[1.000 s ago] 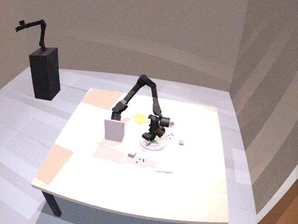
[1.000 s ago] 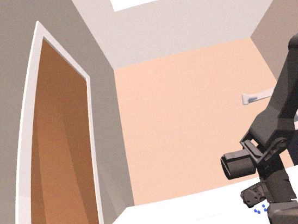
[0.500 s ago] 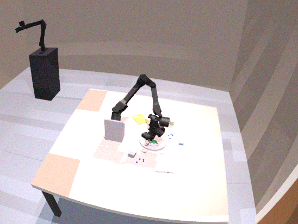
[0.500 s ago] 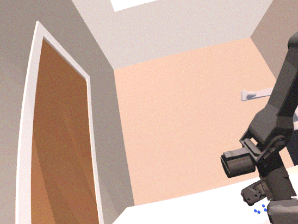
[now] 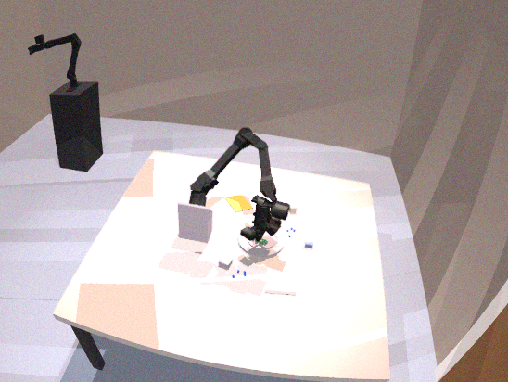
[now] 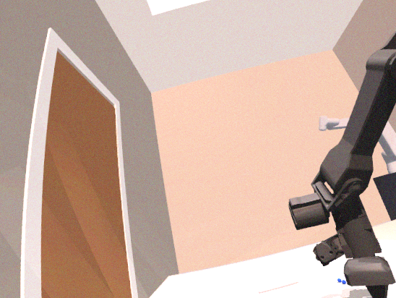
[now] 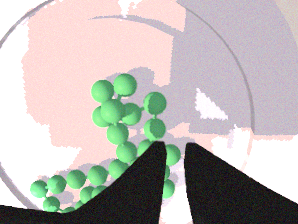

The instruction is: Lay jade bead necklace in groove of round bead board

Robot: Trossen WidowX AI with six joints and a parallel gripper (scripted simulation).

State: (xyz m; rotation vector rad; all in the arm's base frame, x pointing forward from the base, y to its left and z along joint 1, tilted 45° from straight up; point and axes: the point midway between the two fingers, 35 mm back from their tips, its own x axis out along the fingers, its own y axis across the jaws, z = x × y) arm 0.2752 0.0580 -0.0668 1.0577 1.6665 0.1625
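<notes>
The round white bead board is 30 mm to the left of my gripper tip, 20 mm below it and 10 mm ahead of it. Round my gripper tip: thin rod: 260 mm to the right, 120 mm ahead, 30 mm below; then blue block: 220 mm ahead, 50 mm to the left, 20 mm below; then cream block: 270 mm to the left, 130 mm ahead, 10 mm below.
</notes>
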